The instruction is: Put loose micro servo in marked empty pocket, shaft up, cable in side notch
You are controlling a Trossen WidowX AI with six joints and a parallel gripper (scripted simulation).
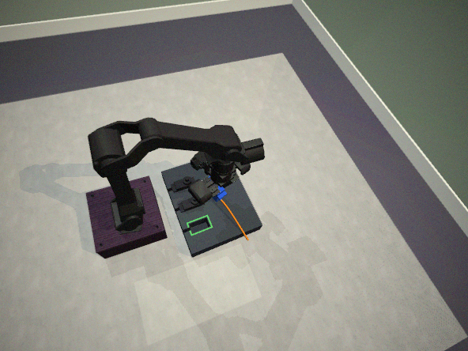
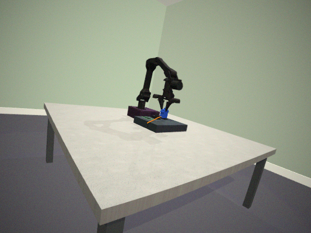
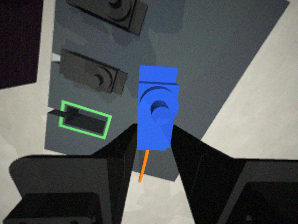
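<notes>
Now: the deck 2 cm ahead of my gripper tip, 2 cm to the left of it and 10 cm below it.
</notes>
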